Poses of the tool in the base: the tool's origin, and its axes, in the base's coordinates. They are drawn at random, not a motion.
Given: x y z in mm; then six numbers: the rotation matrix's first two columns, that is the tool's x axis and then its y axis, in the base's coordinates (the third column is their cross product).
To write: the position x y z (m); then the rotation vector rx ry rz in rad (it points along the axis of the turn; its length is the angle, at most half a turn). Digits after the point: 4 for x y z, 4 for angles.
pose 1, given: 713.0 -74.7 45.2 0.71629 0.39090 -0.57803 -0.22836 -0.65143 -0.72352
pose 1, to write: 0.7130 -0.0747 0.0452 -2.0816 -0.1233 0.9383
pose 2, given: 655.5 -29.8 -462.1 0.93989 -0.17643 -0.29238 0.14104 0.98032 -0.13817
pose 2, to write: 0.6555 -0.0298 -0.4621 -0.1160 0.3086 -0.1624
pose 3, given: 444.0 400.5 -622.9 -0.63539 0.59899 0.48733 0.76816 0.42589 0.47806
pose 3, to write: 0.4440 0.4005 -0.6229 -1.1939 -2.4382 -1.0097
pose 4, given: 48.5 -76.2 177.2 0.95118 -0.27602 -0.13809 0.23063 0.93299 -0.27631
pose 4, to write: 0.0485 -0.0762 0.1772 -0.2608 0.1765 -0.2605
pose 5, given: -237.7 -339.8 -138.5 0.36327 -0.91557 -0.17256 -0.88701 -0.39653 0.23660
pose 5, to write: -0.2377 -0.3398 -0.1385 2.5072 -1.6640 -0.4224
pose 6, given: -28.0 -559.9 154.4 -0.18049 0.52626 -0.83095 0.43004 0.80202 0.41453
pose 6, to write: -0.0280 -0.5599 0.1544 0.7349 1.8087 0.1014
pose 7, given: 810.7 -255.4 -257.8 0.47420 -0.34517 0.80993 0.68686 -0.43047 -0.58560
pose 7, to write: 0.8107 -0.2554 -0.2578 -1.6409 -0.2995 -1.1929
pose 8, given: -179.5 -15.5 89.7 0.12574 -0.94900 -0.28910 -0.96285 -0.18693 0.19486
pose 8, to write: -0.1795 -0.0155 0.0897 -2.3271 1.9774 0.5462
